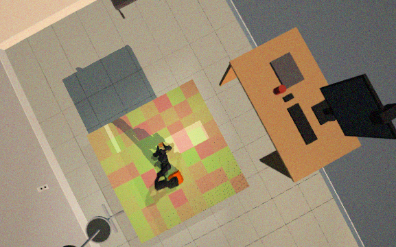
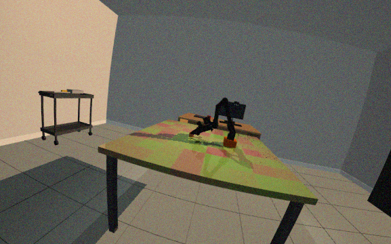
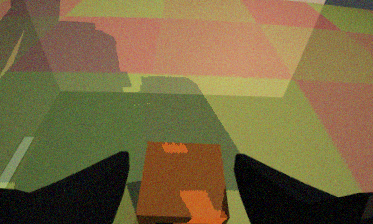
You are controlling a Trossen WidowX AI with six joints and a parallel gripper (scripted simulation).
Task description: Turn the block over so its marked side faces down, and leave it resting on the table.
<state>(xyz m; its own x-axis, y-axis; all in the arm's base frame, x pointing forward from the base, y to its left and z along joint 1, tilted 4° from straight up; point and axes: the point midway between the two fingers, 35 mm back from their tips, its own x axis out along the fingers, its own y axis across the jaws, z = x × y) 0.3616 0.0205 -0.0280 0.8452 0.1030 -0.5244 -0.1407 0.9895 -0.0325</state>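
My gripper tip is 20 mm past the orange block and 20 mm above it.
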